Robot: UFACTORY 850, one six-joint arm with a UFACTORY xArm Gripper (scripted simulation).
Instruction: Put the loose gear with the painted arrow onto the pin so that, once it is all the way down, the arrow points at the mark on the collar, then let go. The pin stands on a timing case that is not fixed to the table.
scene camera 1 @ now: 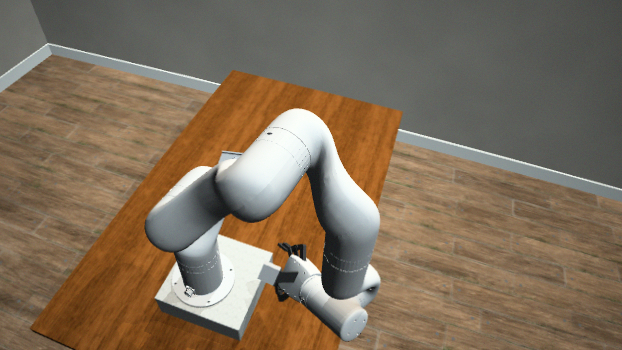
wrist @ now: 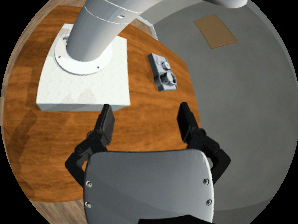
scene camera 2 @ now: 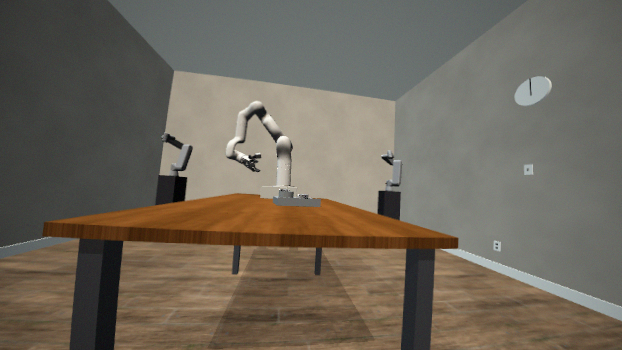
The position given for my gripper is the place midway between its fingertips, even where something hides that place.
Note:
I see my gripper [scene camera 1: 275, 259].
My gripper shows as well in the wrist view [wrist: 145, 110].

